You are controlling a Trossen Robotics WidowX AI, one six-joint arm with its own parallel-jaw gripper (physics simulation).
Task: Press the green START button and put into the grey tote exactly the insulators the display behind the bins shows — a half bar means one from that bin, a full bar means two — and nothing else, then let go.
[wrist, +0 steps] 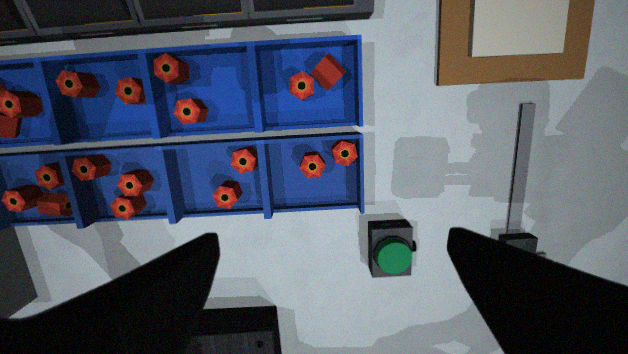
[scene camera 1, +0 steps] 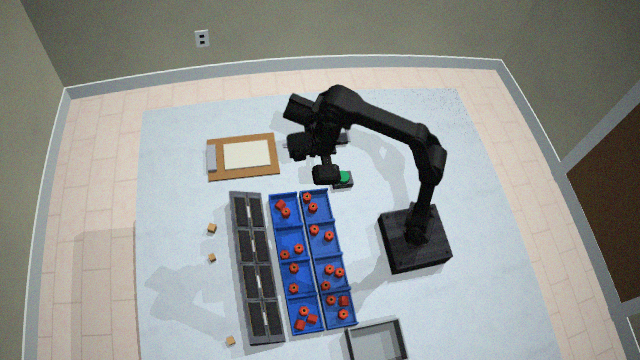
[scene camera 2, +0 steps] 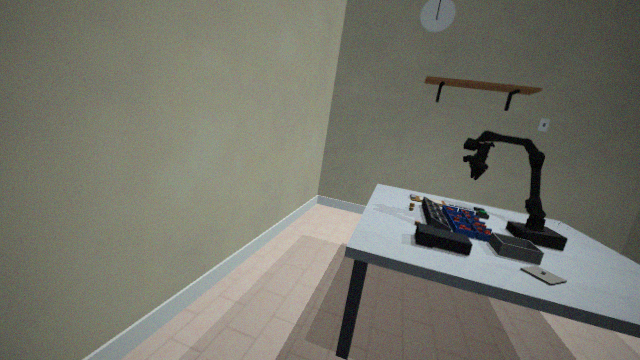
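The green START button [scene camera 1: 344, 176] [scene camera 2: 482, 212] [wrist: 394, 256] sits on a small dark box beyond the bins' end. My gripper [scene camera 2: 475, 177] [wrist: 334, 241] is open and empty, high above the table; in the wrist view the button lies between its fingertips, nearer the right one. Two rows of blue bins [scene camera 1: 324, 212] [wrist: 225, 80] hold red hexagonal insulators [scene camera 1: 329, 235] [wrist: 301, 85], some lying on their sides. The display [scene camera 1: 245, 245] [scene camera 2: 434, 214] behind them has dark panels; no lit bars show. The grey tote [scene camera 1: 375, 345] [scene camera 2: 517, 250] shows no insulators in the visible part of its floor in scene camera 1.
A brown clipboard [scene camera 1: 215, 177] [wrist: 500, 70] and a caliper [wrist: 521, 165] lie beyond the bins. Small wooden cubes [scene camera 1: 212, 228] lie behind the display. A long black box [scene camera 2: 442, 240] and a flat pale object [scene camera 2: 543, 275] lie near the table's front edge in scene camera 2.
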